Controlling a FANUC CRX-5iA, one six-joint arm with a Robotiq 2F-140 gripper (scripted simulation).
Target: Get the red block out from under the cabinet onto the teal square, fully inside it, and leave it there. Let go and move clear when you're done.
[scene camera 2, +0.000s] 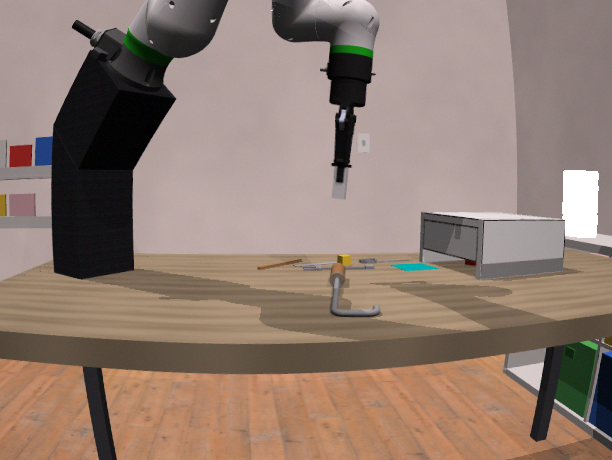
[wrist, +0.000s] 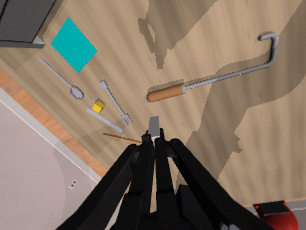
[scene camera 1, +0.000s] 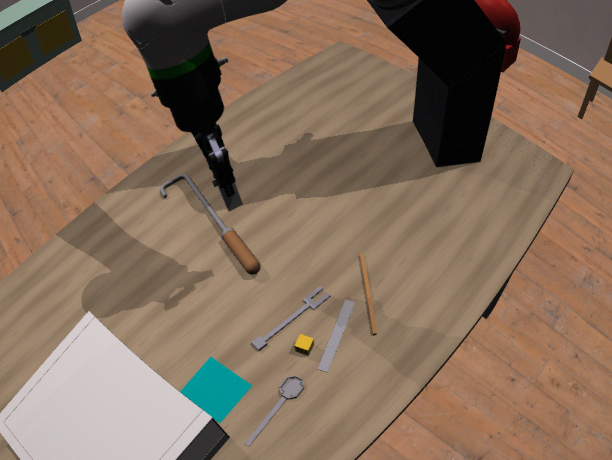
Scene:
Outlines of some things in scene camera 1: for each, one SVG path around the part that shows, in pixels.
My gripper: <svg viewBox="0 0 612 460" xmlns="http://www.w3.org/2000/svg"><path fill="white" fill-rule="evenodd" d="M217 88L210 96L194 105L177 109L170 108L170 111L178 129L192 133L207 162L210 162L208 163L209 169L213 172L213 177L215 178L212 183L214 187L218 186L225 206L230 212L243 205L235 184L234 170L229 161L228 150L225 148L221 137L221 129L219 125L215 124L224 111L221 95Z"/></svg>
A flat grey strip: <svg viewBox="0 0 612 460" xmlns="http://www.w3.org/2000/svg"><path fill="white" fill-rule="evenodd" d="M355 302L344 301L317 370L328 372Z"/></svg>

